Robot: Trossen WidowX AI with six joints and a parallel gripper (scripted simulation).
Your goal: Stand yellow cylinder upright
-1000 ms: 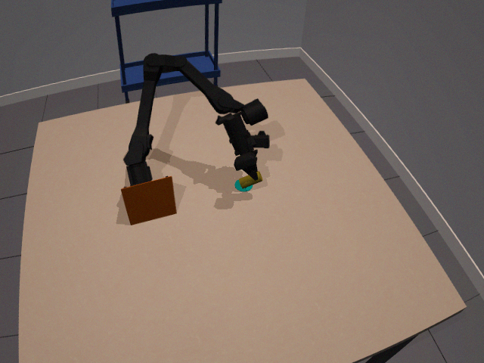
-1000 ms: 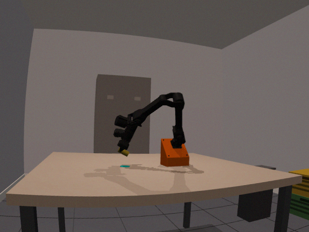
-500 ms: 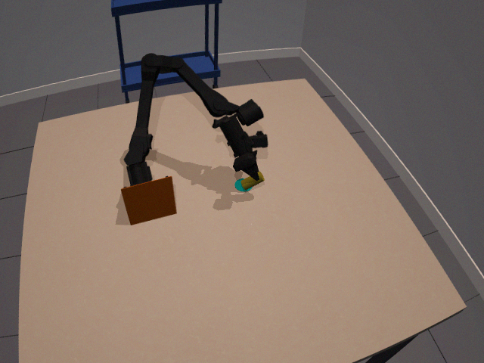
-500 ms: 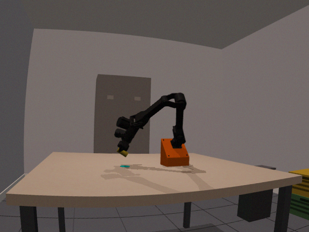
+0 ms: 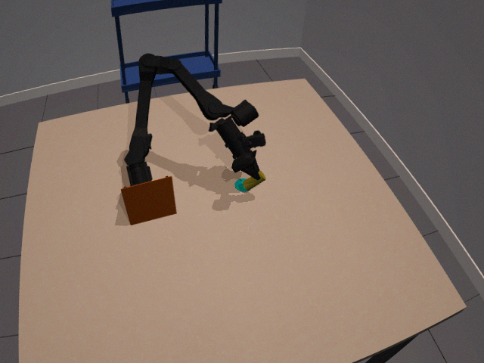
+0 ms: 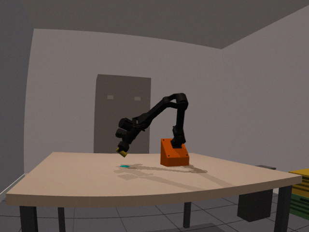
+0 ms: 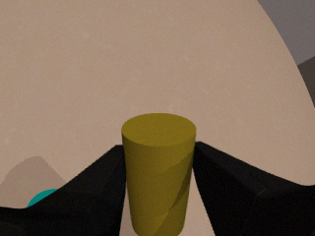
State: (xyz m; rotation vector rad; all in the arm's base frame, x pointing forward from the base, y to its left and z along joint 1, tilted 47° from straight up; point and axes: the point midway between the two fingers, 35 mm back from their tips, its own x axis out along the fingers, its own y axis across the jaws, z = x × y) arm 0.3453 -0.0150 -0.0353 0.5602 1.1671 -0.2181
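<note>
My gripper tip is now 90 mm above the cyan circle, 60 mm to the right of it and 20 mm past it. Also, from my gripper tip: yellow cylinder (20 mm behind, 10 mm below).
</note>
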